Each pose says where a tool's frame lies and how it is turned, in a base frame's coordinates. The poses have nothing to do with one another.
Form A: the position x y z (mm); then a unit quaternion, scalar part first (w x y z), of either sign.
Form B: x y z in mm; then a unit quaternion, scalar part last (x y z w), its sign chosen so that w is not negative. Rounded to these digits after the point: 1 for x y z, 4 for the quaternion.
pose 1, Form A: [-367.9, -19.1, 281.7, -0.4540, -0.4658, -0.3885, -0.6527]
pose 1, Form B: [-367.9, -19.1, 281.7, 0.4658, 0.3885, 0.6527, 0.4540]
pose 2, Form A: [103.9, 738.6, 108.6, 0.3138, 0.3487, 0.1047, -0.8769]
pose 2, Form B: [103.9, 738.6, 108.6, 0.3487, 0.1047, -0.8769, 0.3138]
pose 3, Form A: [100.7, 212.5, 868.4, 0.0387, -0.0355, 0.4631, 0.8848]
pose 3, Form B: [100.7, 212.5, 868.4, -0.0355, 0.4631, 0.8848, 0.0387]
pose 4, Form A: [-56.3, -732.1, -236.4, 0.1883, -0.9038, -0.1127, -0.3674]
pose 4, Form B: [-56.3, -732.1, -236.4, -0.9038, -0.1127, -0.3674, 0.1883]
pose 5, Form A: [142.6, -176.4, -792.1, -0.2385, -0.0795, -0.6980, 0.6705]
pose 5, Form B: [142.6, -176.4, -792.1, 0.0795, 0.6980, -0.6705, 0.2385]
